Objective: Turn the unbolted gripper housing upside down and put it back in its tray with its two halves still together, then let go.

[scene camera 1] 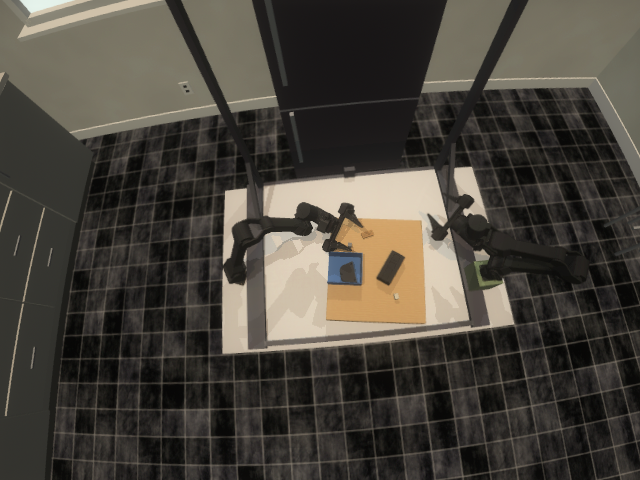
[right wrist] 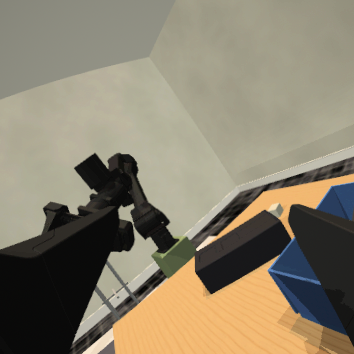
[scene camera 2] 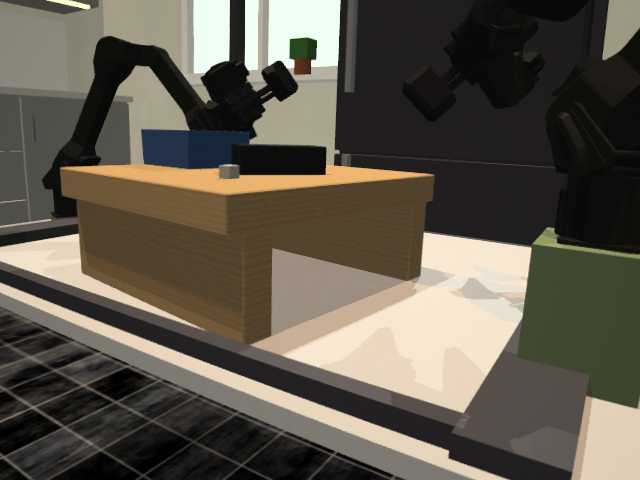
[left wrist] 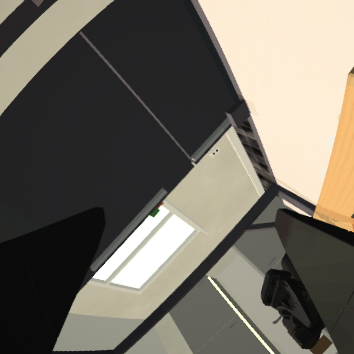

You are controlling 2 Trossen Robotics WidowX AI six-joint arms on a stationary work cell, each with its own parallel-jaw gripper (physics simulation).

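Pixels of known places: left gripper, between the fingertips: [scene camera 1: 435,203] [scene camera 2: 455,81] [left wrist: 191,216]; right gripper, between the fingertips: [scene camera 1: 357,239] [right wrist: 203,213] [scene camera 2: 252,87]; left arm's base, origin of its link: [scene camera 1: 488,272] [right wrist: 167,245] [scene camera 2: 598,242]; right arm's base, origin of its link: [scene camera 1: 237,276] [scene camera 2: 68,214].
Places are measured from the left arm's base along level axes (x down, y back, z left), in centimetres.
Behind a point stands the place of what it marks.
The dark gripper housing [scene camera 1: 347,271] {x -6.5, y -55.4, z -4.8 cm} lies in the blue tray [scene camera 1: 334,279] {x -3.9, y -60.4, z -2.9 cm} [scene camera 2: 165,148] {x -5.7, y -56.8, z -0.6 cm} [right wrist: 297,274] {x -6.1, y -49.9, z -8.9 cm} in scene camera 1. It is too small there to tell which side is up or whether its halves are together. In scene camera 2 the tray walls hide it, and in the right wrist view the housing does not show. My right gripper [scene camera 1: 357,238] {x -15.3, y -51.3, z -13.8 cm} [right wrist: 203,213] {x -15.3, y -51.3, z -13.8 cm} is open and empty, above the back edge of the tray in scene camera 1. My left gripper [scene camera 1: 436,205] {x -16.7, y -21.8, z -23.8 cm} [left wrist: 191,216] {x -16.7, y -21.8, z -23.8 cm} is open and empty, raised off to the right of the wooden stand.
A black box [scene camera 1: 390,267] {x -6.6, y -39.7, z -4.7 cm} [scene camera 2: 281,159] {x -5.0, y -37.5, z -3.0 cm} [right wrist: 241,254] {x -5.6, y -41.5, z -6.6 cm} lies right of the tray on the wooden stand [scene camera 1: 372,311] {x -3.1, y -47.9, z 10.0 cm} [scene camera 2: 180,181] {x -3.0, y -39.6, z 12.3 cm} [left wrist: 338,165] {x -3.0, y -34.8, z -23.7 cm}. A pale cube [scene camera 1: 396,296] {x -4.6, y -38.7, z 5.7 cm} [scene camera 2: 229,171] {x -3.9, y -37.9, z 6.4 cm} [right wrist: 274,210] {x -4.3, y -39.3, z 4.7 cm} is near it. A small grey block [scene camera 1: 349,245] {x -5.3, y -53.5, z -15.0 cm} and an orange-brown piece [scene camera 1: 367,234] {x -3.8, y -46.0, z -19.3 cm} lie behind the tray.
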